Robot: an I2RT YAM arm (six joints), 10 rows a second.
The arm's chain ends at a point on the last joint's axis. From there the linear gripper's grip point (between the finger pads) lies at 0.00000 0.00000 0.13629 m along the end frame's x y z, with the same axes.
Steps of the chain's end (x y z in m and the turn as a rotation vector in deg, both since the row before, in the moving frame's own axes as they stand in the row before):
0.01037 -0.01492 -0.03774 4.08 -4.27 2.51
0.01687 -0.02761 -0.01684 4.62 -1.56 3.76
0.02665 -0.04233 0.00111 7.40 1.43 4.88
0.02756 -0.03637 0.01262 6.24 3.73 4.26
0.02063 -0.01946 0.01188 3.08 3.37 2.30
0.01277 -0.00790 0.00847 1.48 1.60 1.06
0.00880 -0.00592 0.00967 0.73 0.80 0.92
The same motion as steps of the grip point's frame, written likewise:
0.00045 -0.02483 -0.03846 4.08 -4.27 2.51
0.01353 -0.03870 -0.01733 4.62 -1.56 3.76
0.03079 -0.05972 -0.00007 7.40 1.43 4.88
0.03695 -0.05083 0.01152 6.24 3.73 4.26
0.02878 -0.02662 0.01145 3.08 3.37 2.30
0.01661 -0.01138 0.00837 1.48 1.60 1.06
0.01072 -0.00764 0.00965 0.73 0.80 0.92

